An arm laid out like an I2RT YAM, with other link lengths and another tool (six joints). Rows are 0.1 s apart.
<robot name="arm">
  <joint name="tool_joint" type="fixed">
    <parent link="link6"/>
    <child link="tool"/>
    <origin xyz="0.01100 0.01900 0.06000" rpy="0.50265 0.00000 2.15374"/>
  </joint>
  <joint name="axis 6" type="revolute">
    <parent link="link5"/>
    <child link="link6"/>
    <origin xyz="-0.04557 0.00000 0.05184" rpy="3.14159 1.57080 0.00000"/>
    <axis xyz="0 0 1"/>
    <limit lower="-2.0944" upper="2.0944"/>
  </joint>
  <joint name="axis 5" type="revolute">
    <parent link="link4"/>
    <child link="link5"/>
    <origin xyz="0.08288 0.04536 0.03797" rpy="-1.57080 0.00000 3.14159"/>
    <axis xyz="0 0 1"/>
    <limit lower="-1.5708" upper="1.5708"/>
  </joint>
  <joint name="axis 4" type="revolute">
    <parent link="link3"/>
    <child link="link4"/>
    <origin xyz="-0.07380 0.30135 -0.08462" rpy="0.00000 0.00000 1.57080"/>
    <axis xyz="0 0 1"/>
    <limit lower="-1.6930" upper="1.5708"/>
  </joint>
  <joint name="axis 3" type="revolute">
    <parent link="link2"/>
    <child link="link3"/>
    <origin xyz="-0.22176 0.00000 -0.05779" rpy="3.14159 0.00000 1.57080"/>
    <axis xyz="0 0 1"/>
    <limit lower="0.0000" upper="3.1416"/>
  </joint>
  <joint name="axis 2" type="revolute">
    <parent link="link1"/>
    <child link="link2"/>
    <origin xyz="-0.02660 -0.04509 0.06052" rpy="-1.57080 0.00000 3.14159"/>
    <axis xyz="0 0 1"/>
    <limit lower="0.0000" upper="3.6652"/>
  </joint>
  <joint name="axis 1" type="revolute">
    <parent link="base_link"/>
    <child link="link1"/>
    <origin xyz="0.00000 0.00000 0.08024" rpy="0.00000 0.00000 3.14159"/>
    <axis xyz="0 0 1"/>
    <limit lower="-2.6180" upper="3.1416"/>
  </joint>
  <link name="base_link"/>
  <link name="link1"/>
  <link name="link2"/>
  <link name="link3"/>
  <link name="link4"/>
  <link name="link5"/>
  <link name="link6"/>
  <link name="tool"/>
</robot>
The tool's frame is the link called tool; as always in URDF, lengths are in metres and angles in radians.
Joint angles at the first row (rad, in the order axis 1, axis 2, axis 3, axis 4, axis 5, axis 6):
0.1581, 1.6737, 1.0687, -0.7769, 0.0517, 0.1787
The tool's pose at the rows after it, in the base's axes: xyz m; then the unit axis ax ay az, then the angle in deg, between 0 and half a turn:
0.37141 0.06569 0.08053 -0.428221 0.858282 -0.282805 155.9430
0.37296 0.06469 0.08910 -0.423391 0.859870 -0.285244 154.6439
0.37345 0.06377 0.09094 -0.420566 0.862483 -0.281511 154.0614
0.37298 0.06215 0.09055 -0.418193 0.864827 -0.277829 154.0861
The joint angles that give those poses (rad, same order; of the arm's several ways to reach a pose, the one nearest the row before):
0.1536, 1.6340, 1.0687, -0.7818, 0.0494, 0.1787
0.1490, 1.6092, 1.0687, -0.7822, 0.0444, 0.1791
0.1429, 1.6013, 1.0664, -0.7799, 0.0319, 0.1783
0.1364, 1.5993, 1.0641, -0.7815, 0.0231, 0.1783

